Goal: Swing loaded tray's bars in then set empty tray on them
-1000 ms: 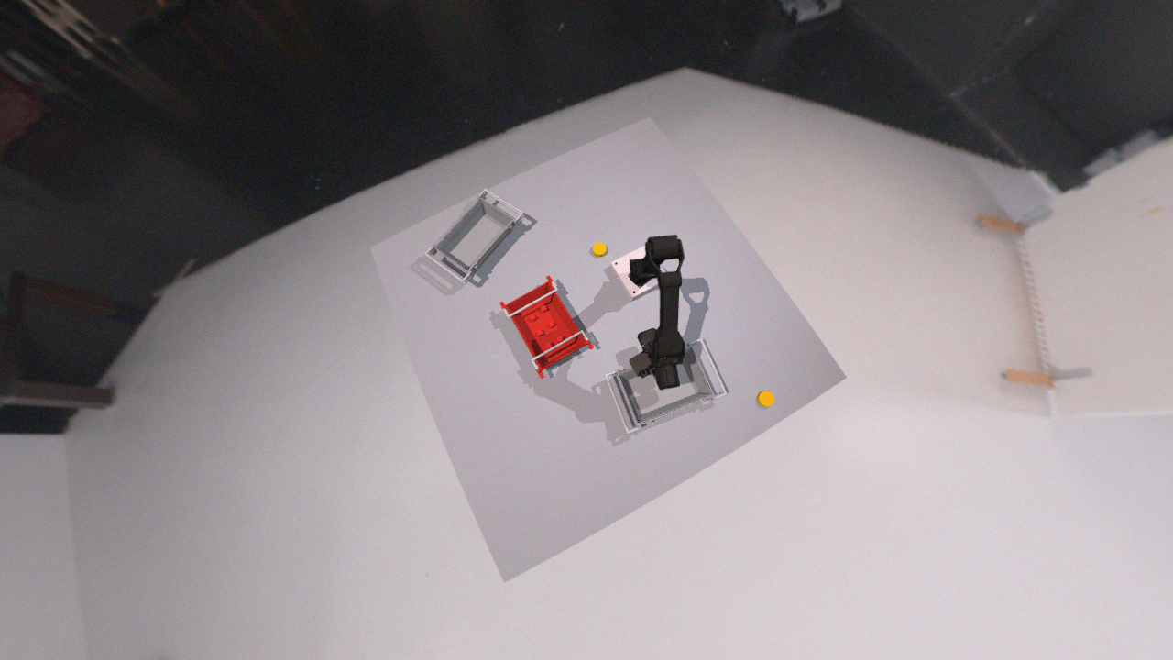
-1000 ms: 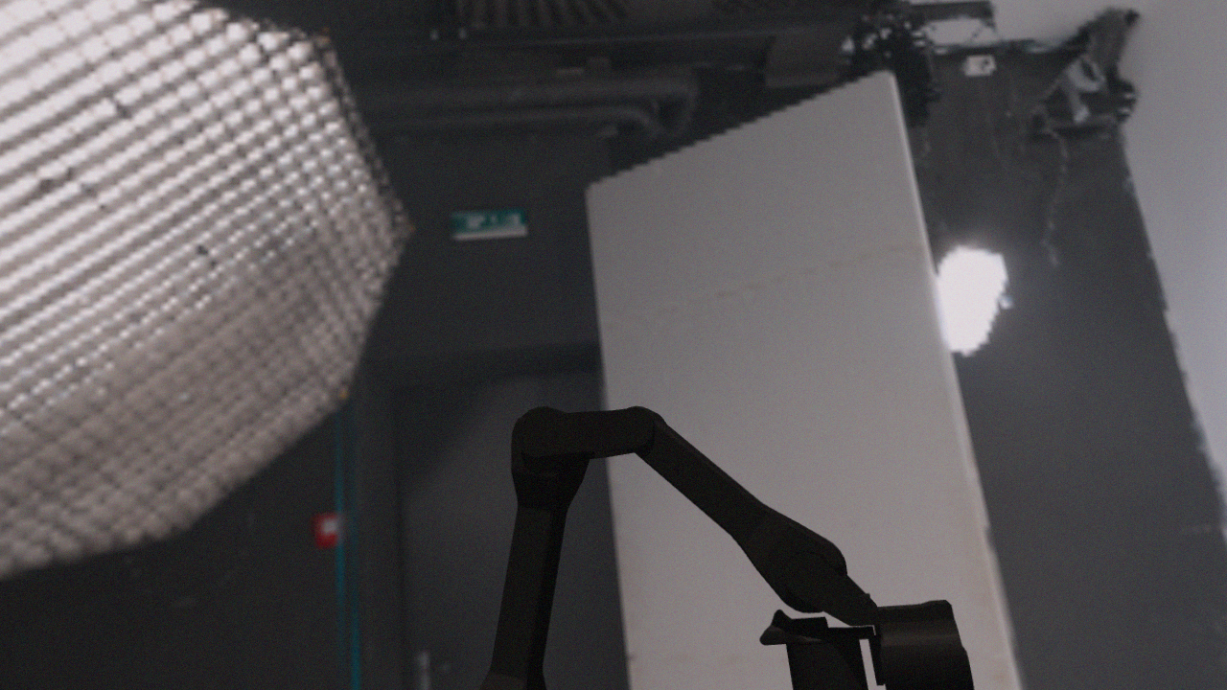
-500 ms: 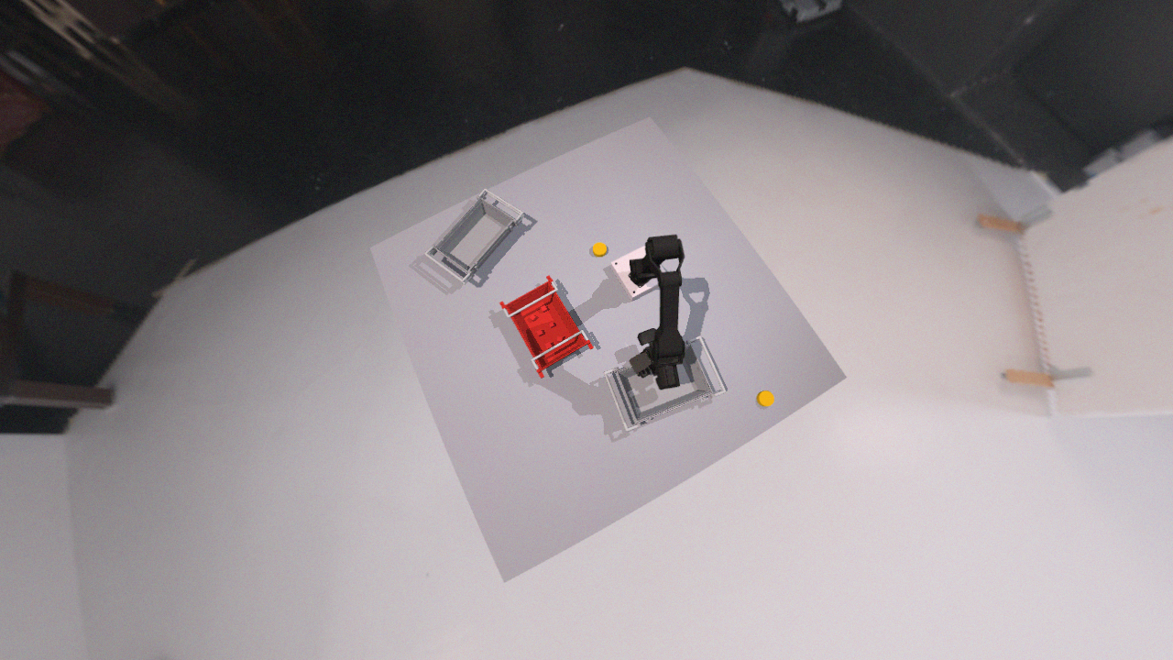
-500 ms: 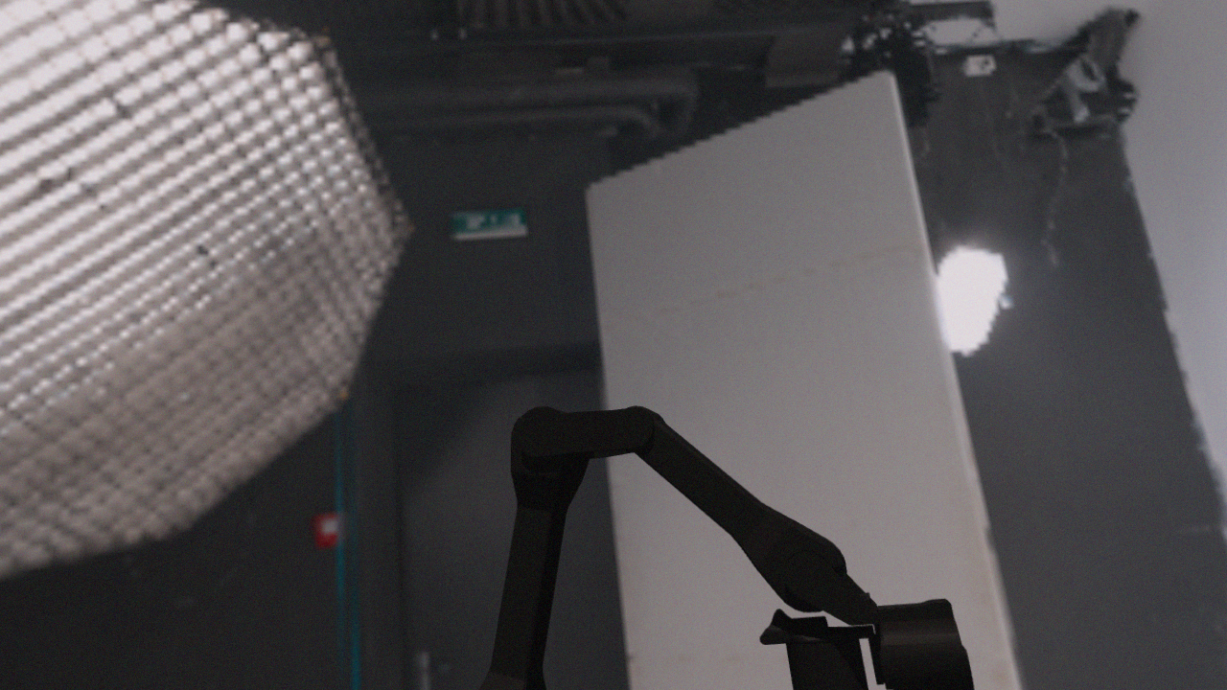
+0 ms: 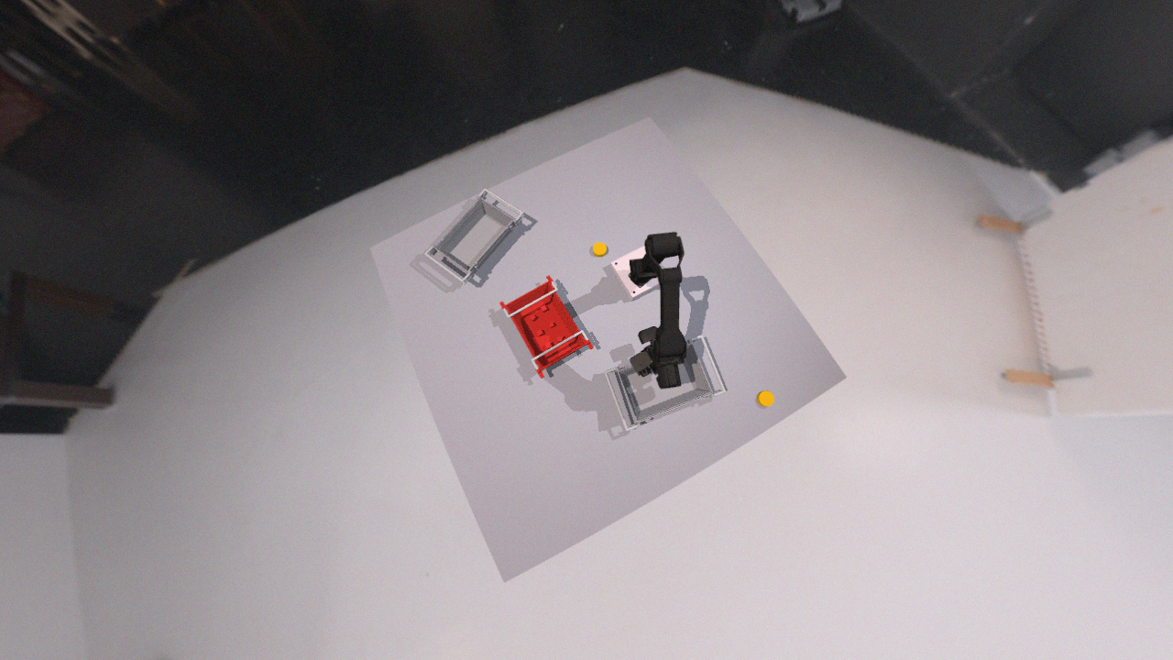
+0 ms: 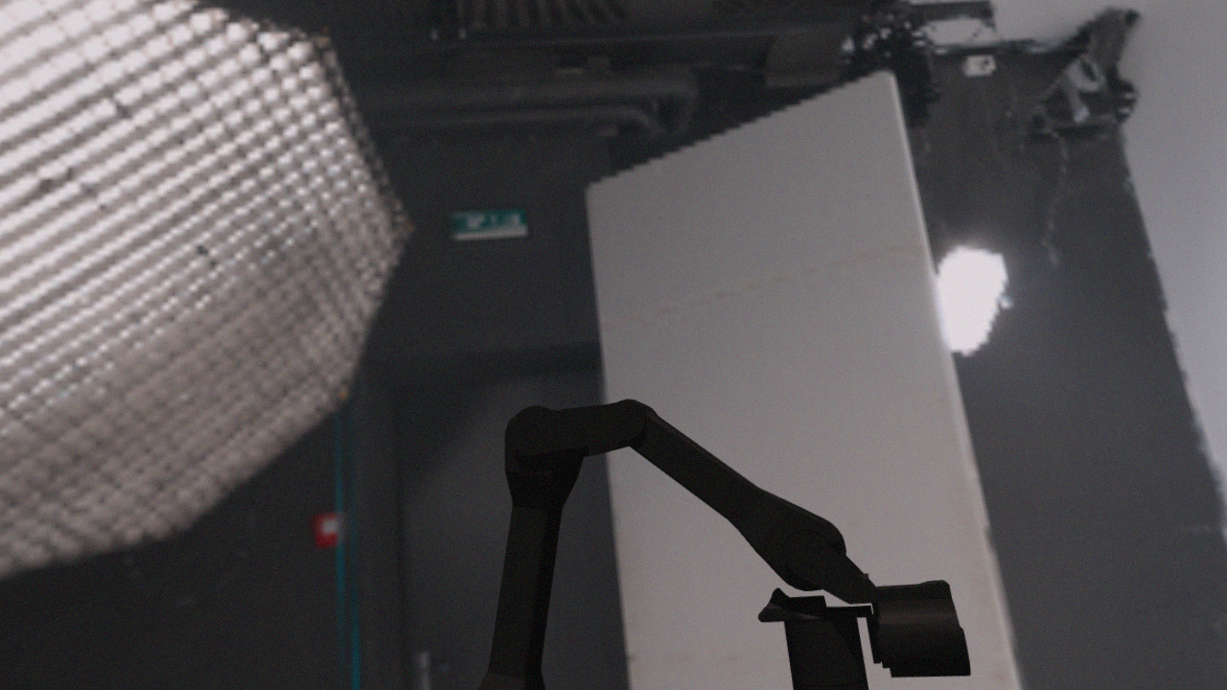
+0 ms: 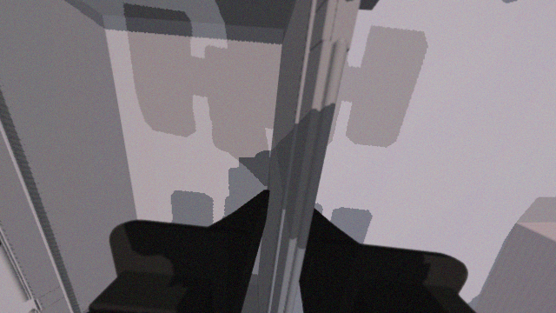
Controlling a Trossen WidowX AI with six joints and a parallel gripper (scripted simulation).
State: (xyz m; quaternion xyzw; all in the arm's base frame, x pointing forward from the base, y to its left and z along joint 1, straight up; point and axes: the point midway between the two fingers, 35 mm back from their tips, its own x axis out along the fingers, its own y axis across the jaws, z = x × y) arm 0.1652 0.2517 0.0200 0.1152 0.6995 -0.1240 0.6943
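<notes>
The grey tray lies 70 mm to the left of my gripper tip, 30 mm ahead of it and 20 mm above it.
</notes>
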